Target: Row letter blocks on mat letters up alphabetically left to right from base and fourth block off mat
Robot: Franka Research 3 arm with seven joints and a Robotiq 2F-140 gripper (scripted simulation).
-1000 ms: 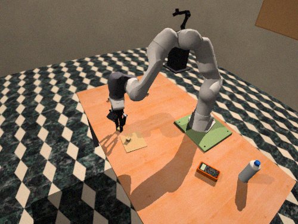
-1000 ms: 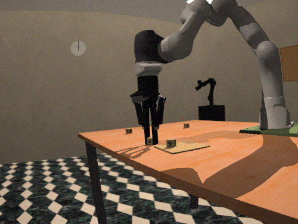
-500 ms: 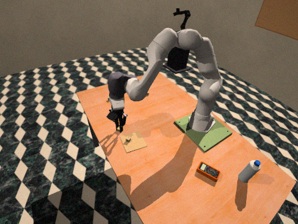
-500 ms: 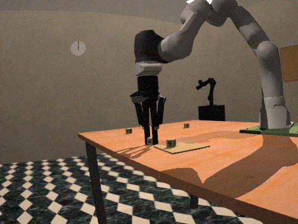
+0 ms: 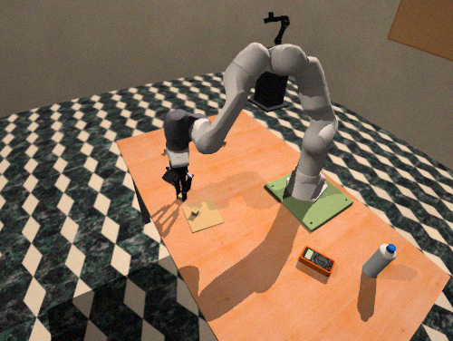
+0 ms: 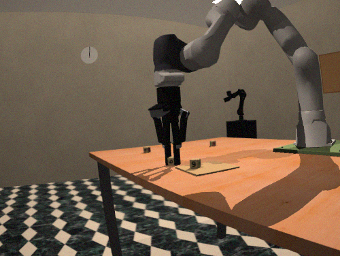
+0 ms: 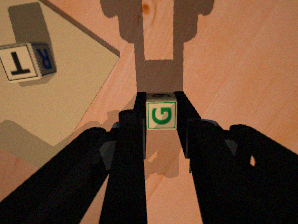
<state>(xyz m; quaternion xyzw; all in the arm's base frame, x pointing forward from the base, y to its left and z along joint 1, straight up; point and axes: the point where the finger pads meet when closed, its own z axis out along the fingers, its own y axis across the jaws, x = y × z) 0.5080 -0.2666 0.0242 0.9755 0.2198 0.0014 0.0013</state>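
Now: the tan mat 13 cm to the left of my hand, 3 cm below it and 3 cm behind it. From my hand the other things lie so: multimeter 57 cm to the left, 27 cm behind, 2 cm below.
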